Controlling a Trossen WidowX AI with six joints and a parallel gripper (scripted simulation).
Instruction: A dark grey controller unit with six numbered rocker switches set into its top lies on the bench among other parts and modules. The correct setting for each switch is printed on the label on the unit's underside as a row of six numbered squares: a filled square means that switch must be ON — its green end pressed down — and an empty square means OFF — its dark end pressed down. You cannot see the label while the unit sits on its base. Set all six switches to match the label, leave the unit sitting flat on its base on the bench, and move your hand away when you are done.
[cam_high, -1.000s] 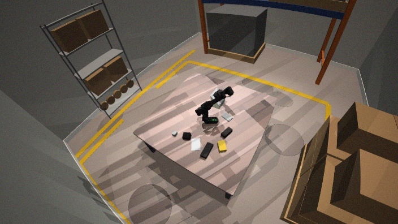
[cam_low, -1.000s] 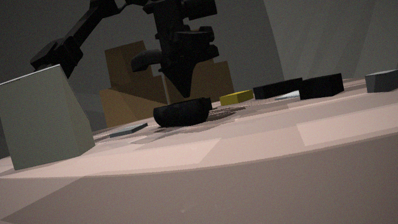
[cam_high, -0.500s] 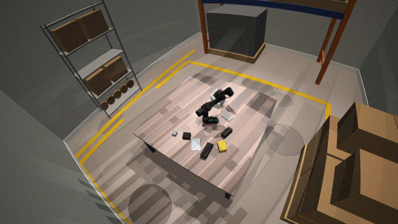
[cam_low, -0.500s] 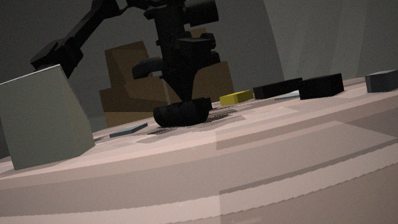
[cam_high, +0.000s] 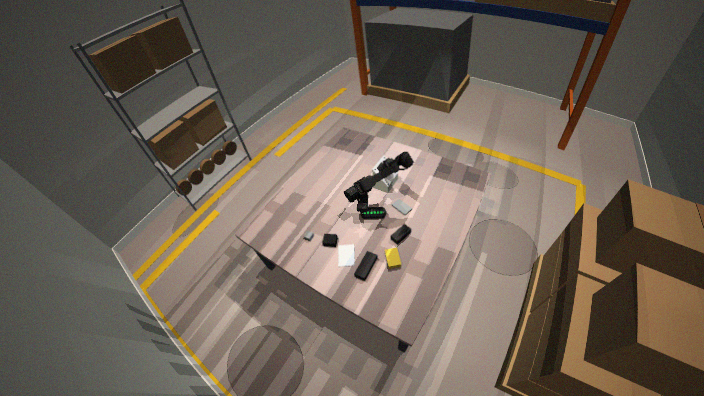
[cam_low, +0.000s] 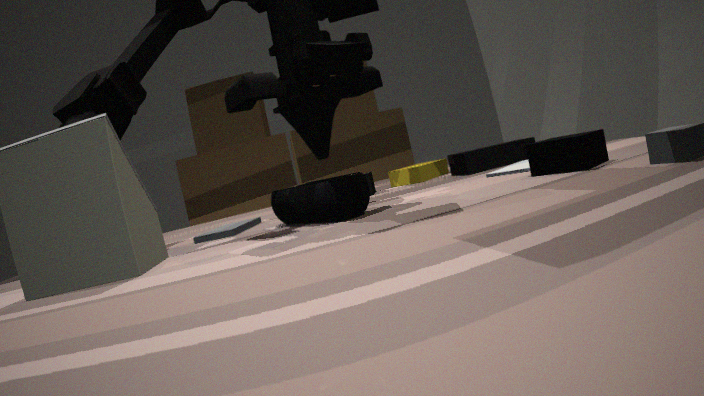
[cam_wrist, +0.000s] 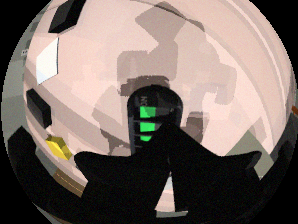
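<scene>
Now: the flat grey plate 150 mm behind my gripper tip, 180 mm to the left of it and 70 mm below it. Also, from my gripper tip: white plate 310 mm ahead, 50 mm to the left, 70 mm below; then small black block 270 mm ahead, 80 mm to the right, 50 mm below; then yellow block 210 mm ahead, 300 mm to the left, 60 mm below.
</scene>
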